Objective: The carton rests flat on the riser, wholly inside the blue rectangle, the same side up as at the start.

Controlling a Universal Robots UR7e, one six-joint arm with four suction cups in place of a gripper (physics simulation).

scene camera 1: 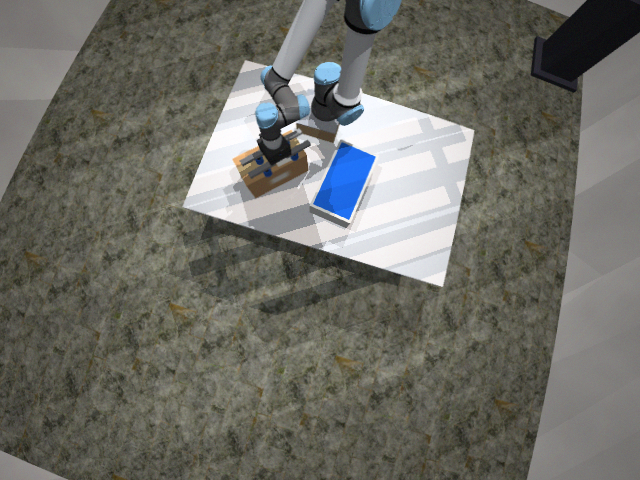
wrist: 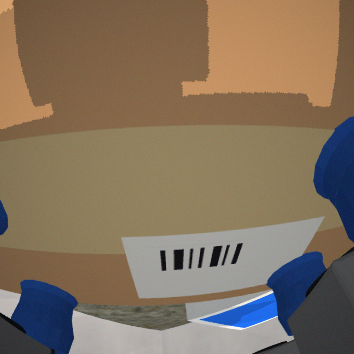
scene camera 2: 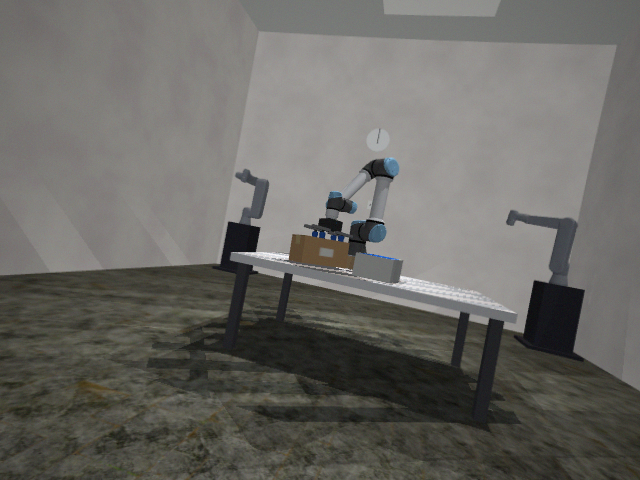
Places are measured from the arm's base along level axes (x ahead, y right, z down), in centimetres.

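Pixels of known places: hand at its tool point: [wrist: 158, 245] [scene camera 2: 327, 240]; arm's base at its link origin: [scene camera 1: 326, 108].
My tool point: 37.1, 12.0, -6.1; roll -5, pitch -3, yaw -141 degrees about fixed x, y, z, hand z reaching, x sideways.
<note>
Ahead of a thing's pixels: the offset from my tool point to its top centre, as dx, dy, dz. Level surfaces: height alone.
The brown carton {+0.0, +3.5, -1.1} [scene camera 1: 261, 186] [scene camera 2: 320, 251] [wrist: 168, 182] lies flat on the white table {dz +15.0} [scene camera 1: 413, 232] [scene camera 2: 454, 299], left of the riser, with a white barcode label {-1.2, -1.0, -0.9} [wrist: 218, 263] on top. My suction gripper [scene camera 1: 273, 154] [scene camera 2: 330, 233] sits down on the carton's top, its blue cups [wrist: 46, 309] pressed to it, and it grips the carton. The grey riser {-2.0, -31.6, +3.0} [scene camera 1: 330, 215] [scene camera 2: 377, 269] stands beside the carton, apart from it. Its top bears the blue rectangle {-2.0, -31.6, +3.0} [scene camera 1: 345, 180] [scene camera 2: 379, 255] [wrist: 246, 314], which has nothing on it.
The arm's base [scene camera 1: 330, 110] stands on the table just behind the carton and riser. Two other arms on black pedestals [scene camera 2: 239, 248] [scene camera 2: 552, 314] stand on the floor beyond the table ends. The table edge runs close in front of the carton.
</note>
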